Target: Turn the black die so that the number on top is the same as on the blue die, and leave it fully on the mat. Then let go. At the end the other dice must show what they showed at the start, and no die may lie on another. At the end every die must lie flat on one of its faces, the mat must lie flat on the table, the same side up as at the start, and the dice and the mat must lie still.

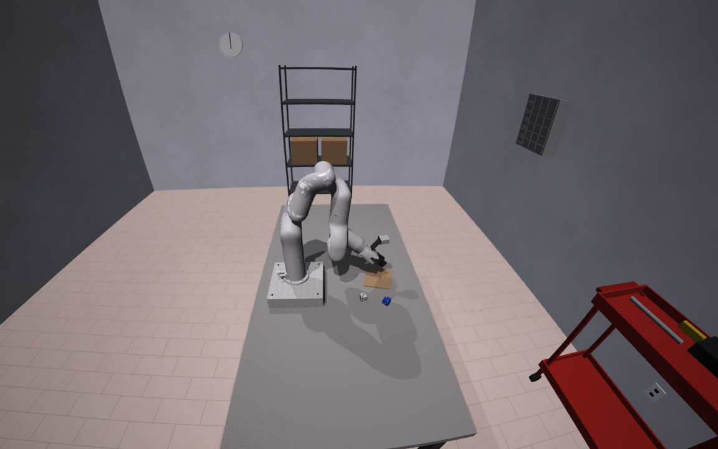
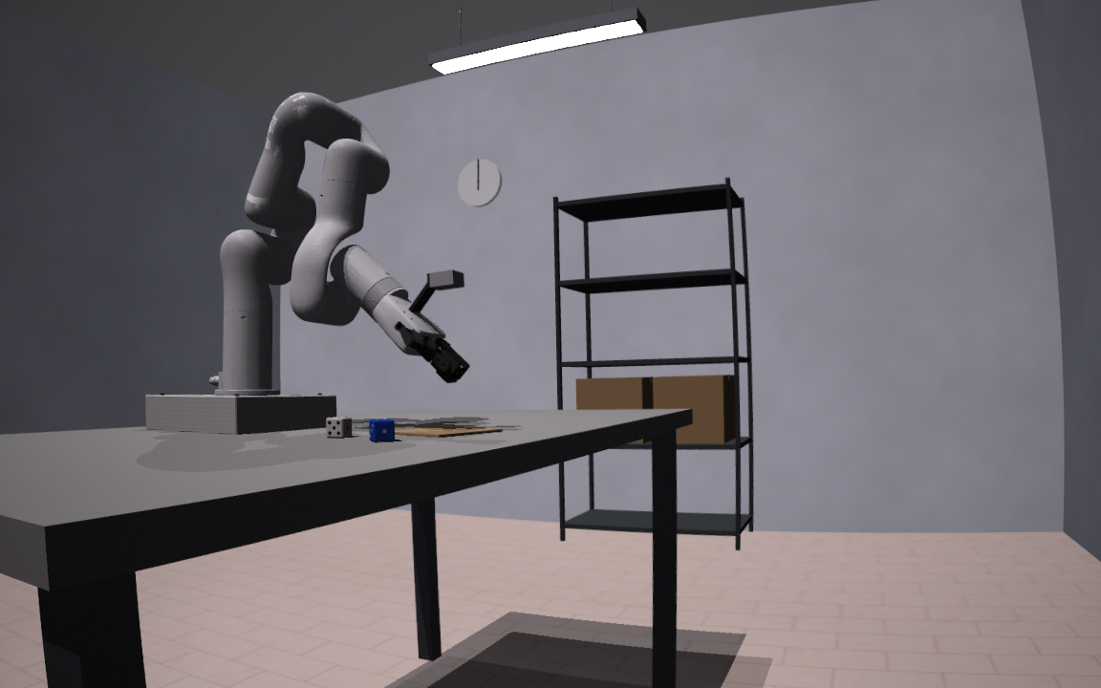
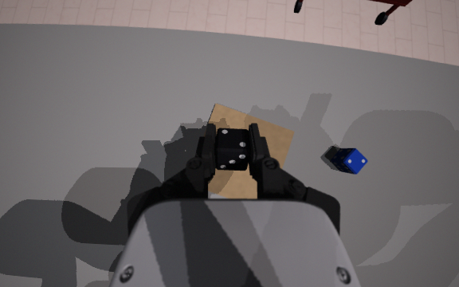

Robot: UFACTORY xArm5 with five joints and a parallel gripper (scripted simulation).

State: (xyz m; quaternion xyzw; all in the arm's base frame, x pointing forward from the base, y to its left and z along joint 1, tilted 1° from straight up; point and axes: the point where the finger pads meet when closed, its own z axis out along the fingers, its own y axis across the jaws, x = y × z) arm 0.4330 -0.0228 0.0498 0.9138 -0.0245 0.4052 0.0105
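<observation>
My gripper is now 10 mm past the tan mat, 20 mm to the left of it and 110 mm above it. Round my hand: blue die 30 mm behind, 190 mm to the right, 90 mm below; then white die 130 mm behind, 140 mm to the right, 90 mm below; then black die 10 mm below.
</observation>
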